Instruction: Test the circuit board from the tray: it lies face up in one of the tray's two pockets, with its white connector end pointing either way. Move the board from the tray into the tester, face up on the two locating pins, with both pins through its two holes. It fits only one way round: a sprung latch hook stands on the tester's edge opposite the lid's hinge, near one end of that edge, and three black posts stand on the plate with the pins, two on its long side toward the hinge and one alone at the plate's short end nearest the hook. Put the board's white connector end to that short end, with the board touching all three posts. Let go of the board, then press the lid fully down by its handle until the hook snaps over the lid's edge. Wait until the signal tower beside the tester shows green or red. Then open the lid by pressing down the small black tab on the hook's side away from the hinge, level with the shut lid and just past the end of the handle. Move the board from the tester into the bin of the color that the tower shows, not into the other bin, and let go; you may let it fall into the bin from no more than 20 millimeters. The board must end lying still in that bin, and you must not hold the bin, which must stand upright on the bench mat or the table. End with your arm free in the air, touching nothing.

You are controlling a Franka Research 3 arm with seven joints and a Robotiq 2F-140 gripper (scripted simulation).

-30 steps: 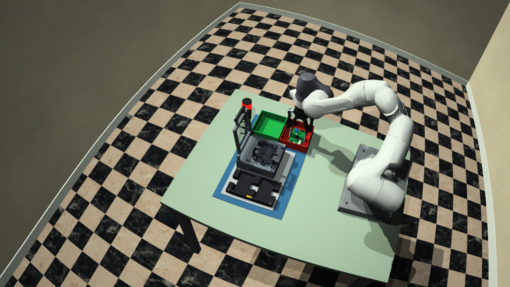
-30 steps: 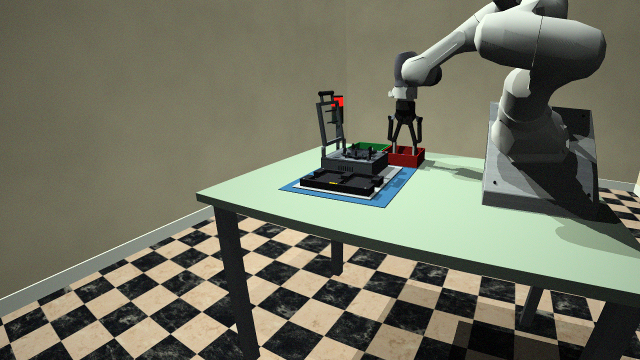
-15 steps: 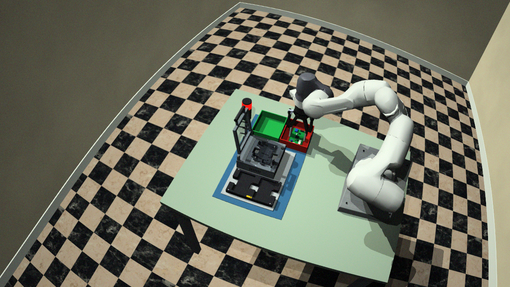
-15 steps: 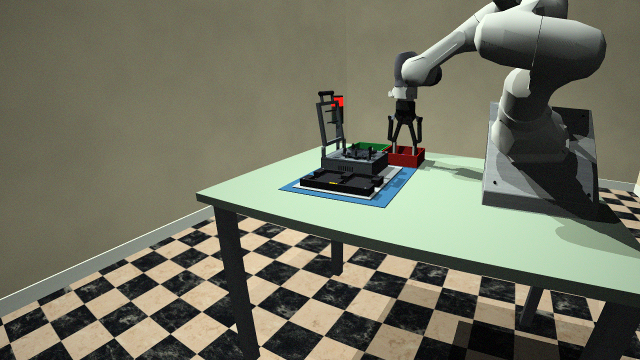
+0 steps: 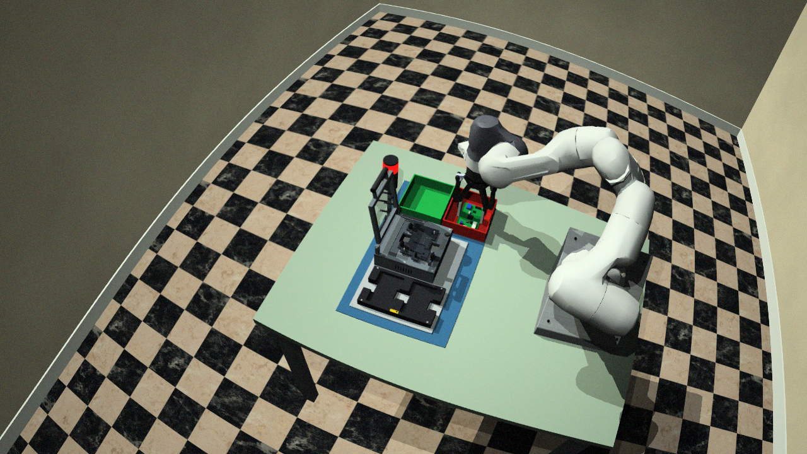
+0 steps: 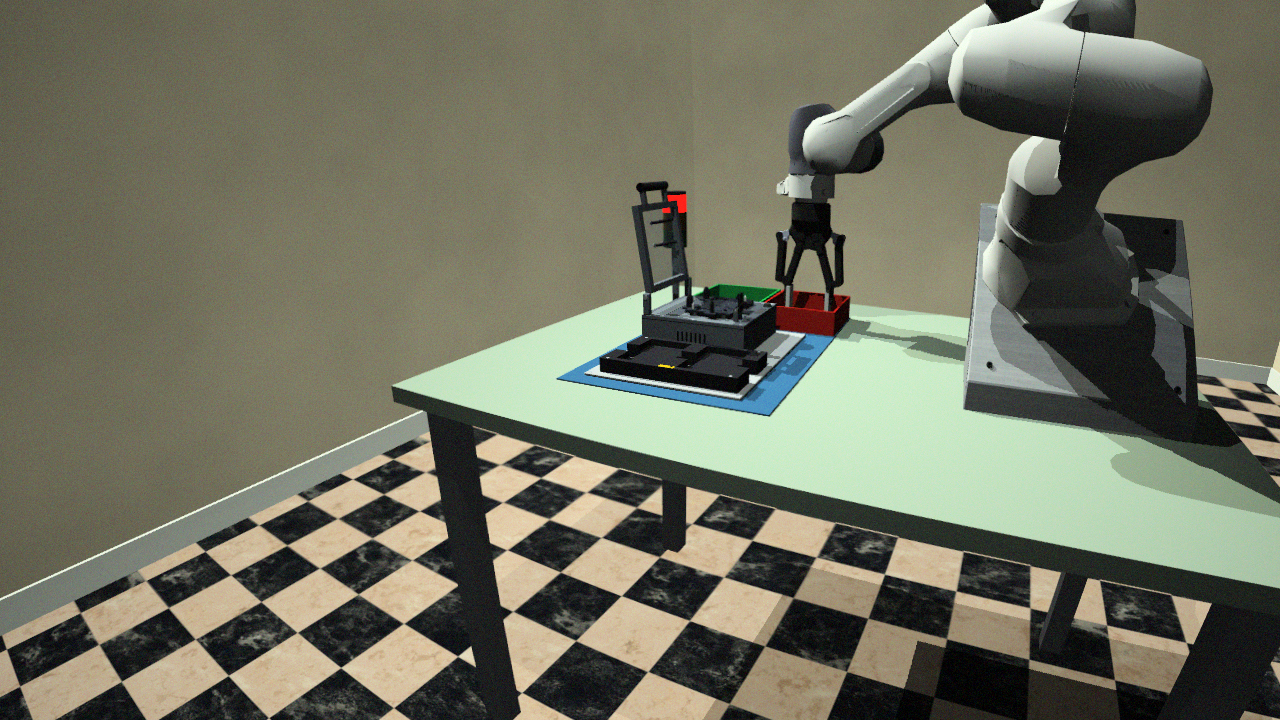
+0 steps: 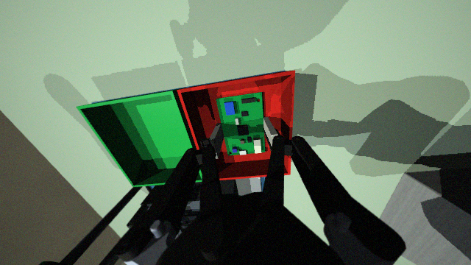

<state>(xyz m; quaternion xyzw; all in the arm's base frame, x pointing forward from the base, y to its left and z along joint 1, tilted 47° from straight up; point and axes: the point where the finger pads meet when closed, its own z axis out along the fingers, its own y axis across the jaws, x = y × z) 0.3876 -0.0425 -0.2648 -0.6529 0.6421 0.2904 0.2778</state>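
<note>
My gripper is now 2 cm above the red bin. The rest, counted from my hand: tester plate 11 cm ahead, 21 cm to the left, 4 cm above; then green circuit board 2 cm below; then green bin 15 cm ahead, 2 cm below.
</note>
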